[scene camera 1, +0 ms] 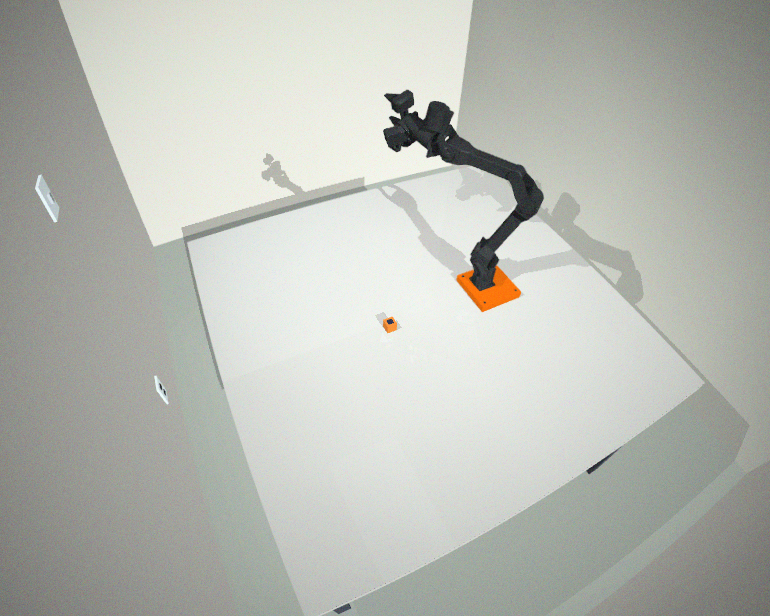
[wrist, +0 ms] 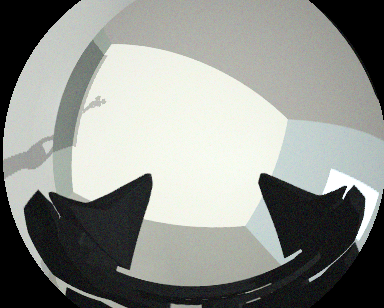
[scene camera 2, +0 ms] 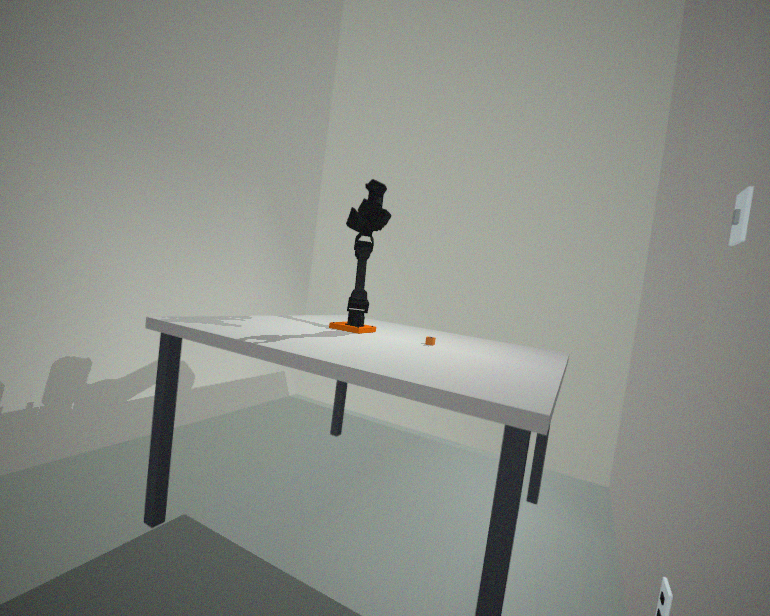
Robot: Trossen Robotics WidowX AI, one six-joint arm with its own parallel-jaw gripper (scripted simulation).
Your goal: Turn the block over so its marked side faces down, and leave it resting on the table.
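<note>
Open and holding nothing: the gripper (scene camera 1: pixel 387 105). The gripper is also visible in scene camera 2 (scene camera 2: pixel 359 196) and in the wrist view (wrist: pixel 208 179).
</note>
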